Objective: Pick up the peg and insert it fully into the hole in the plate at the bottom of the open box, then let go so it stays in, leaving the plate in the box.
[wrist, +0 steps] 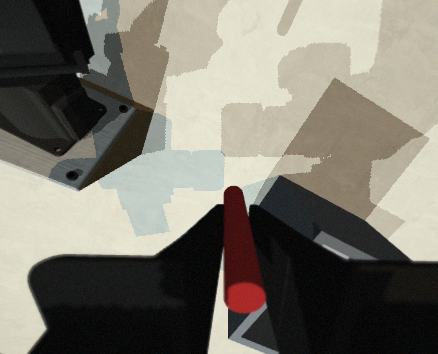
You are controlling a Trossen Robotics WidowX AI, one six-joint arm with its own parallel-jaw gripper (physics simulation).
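Where they show: gripper, fingertip midpoint: [236, 212]; arm's base at its link origin: [54, 115].
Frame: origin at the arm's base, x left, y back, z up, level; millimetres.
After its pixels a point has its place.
Note:
A dark red peg [240, 245] @[x 37, y -167, z 120 mm] is held between the fingertips, with its bright red end face toward the camera and its far end reaching a little past the tips. My gripper [236, 212] @[x 35, y -168, z 90 mm] is shut on the peg. The dark box [310, 205] @[x 30, y -270, z -15 mm] is behind and below the right finger, at the lower right. One outer wall shows, and parts of its grey rim show at the right and at the bottom centre. The fingers and peg cover most of the box. The plate and its hole cannot be made out.
The arm's metal-topped mounting base [107, 140] @[x 2, y -52, z 2 mm] with brown sides stands at the left, with black arm parts [37, 35] @[x 69, y -53, z 89 mm] over it. Shadows and pale blue and brown patches lie across the cream tabletop [195, 115] @[x 49, y -106, z -93 mm].

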